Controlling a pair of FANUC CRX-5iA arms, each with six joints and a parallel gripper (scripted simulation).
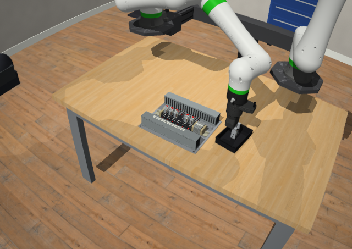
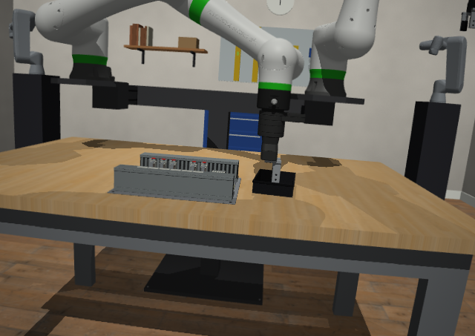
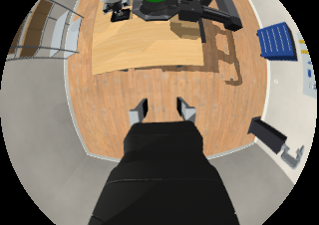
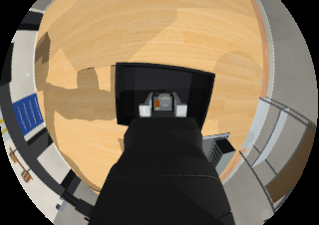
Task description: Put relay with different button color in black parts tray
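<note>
My right gripper is now 20 mm above the black parts tray. The rest, counted from my right hand: grey relay panel: 60 mm ahead, 260 mm to the right, 10 mm below.
</note>
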